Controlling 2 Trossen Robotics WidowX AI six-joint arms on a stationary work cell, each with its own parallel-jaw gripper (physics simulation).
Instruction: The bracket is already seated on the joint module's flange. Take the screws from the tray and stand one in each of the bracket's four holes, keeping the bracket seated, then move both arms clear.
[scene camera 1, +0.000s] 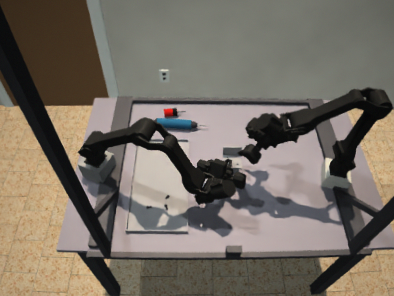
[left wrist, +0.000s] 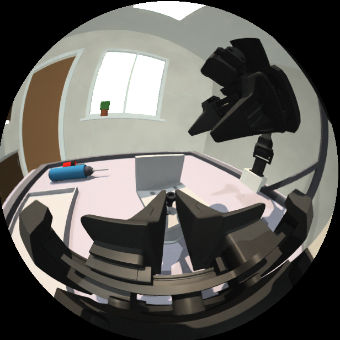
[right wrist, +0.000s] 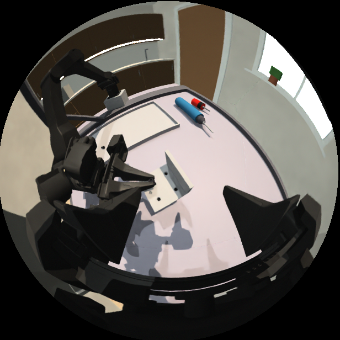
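Where they show: left gripper, fingertip midpoint: (scene camera 1: 230, 159); right gripper, fingertip midpoint: (scene camera 1: 243, 145); left arm's base, link origin: (scene camera 1: 95, 159); right arm's base, link origin: (scene camera 1: 338, 170).
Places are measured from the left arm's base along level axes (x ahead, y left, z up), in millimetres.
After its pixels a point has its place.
Note:
My left gripper (scene camera 1: 231, 171) (left wrist: 170, 193) (right wrist: 154, 180) is shut on a black screw (left wrist: 171, 198), held upright between the fingertips at the bracket's near side. The grey L-shaped bracket (scene camera 1: 232, 150) @(x 468, y 241, z 8 mm) (left wrist: 160, 172) (right wrist: 177, 169) has its upright plate at the back. Dark holes show in its base in the right wrist view; the fingertips partly hide the base. Whether the screw touches a hole is not clear. My right gripper (scene camera 1: 248, 141) @(x 506, y 242, z 58 mm) (left wrist: 197, 134) (right wrist: 183, 190) is open and empty, raised to the right of the bracket. Three dark screws (scene camera 1: 167, 197) @(x 303, y -4, z -74 mm) (scene camera 1: 149, 207) @(x 260, y -68, z -75 mm) (scene camera 1: 166, 207) @(x 318, y -44, z -73 mm) lie in the white tray (scene camera 1: 157, 232) @(x 330, y -143, z -80 mm).
A blue screwdriver-like tool (scene camera 1: 176, 123) @(x 188, y 329, z -47 mm) (left wrist: 68, 173) (right wrist: 189, 109) and a smaller red one (scene camera 1: 170, 112) @(x 132, y 385, z -55 mm) (right wrist: 198, 103) lie behind the tray. Dark rails and posts frame the table. A small dark block (scene camera 1: 234, 249) @(x 602, y -118, z -28 mm) sits at the front edge.

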